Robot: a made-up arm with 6 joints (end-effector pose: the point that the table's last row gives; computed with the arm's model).
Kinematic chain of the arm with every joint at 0, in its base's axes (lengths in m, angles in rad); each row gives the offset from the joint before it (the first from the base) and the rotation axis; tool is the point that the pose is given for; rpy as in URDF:
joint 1: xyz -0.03 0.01 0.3 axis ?
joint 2: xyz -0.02 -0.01 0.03 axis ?
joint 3: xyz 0 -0.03 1.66 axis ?
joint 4: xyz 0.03 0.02 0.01 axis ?
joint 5: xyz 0.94 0 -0.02 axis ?
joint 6: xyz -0.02 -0.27 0 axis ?
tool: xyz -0.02 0 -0.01 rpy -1.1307 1.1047 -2.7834
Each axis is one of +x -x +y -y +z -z.
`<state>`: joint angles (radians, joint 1 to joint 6).
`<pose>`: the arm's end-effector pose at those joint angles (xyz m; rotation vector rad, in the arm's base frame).
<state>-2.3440 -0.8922 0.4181 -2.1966 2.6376 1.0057</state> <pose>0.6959 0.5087 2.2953 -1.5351 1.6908 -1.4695</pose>
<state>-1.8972 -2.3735 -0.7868 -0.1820 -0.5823 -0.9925</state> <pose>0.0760 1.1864 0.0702 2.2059 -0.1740 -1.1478</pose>
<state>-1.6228 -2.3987 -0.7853 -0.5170 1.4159 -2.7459</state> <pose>-0.1998 1.0318 0.0686 -0.3057 0.9669 0.0644</pose>
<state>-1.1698 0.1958 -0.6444 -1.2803 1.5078 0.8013</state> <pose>0.2245 -0.6967 1.0505 -1.3755 0.5178 1.5780</pose>
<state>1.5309 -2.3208 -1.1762 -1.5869 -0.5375 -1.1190</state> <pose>-0.0422 -0.6103 -0.0553 1.7006 -1.9933 -1.1431</pose>
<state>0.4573 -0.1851 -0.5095 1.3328 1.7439 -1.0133</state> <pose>0.6459 0.1883 1.8859 -0.2736 1.1123 0.2357</pose>
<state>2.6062 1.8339 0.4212 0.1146 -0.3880 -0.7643</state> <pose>-1.3974 1.1498 -1.0159 -1.5040 0.2690 -1.3088</pose>
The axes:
joint 1: +z
joint 2: +y
joint 3: -y
joint 4: -x
joint 5: -y
joint 6: -x

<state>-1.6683 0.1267 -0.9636 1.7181 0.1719 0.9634</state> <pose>-0.1266 -0.8622 1.2846 -1.4753 0.7807 -2.2032</pose>
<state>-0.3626 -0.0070 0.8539 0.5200 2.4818 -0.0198</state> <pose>0.3783 -0.4362 2.8274 0.7231 -1.2256 0.5814</pose>
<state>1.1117 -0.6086 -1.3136 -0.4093 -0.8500 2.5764</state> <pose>0.0867 -0.3832 1.0114 -1.1721 -0.4528 0.1307</pose>
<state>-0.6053 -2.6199 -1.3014 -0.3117 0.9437 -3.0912</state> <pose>-0.5902 0.0787 -0.2296 -0.4301 1.4271 1.2574</pose>
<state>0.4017 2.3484 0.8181 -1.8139 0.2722 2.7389</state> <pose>0.8182 0.4433 -1.7730 -1.5601 0.7742 -1.8086</pose>
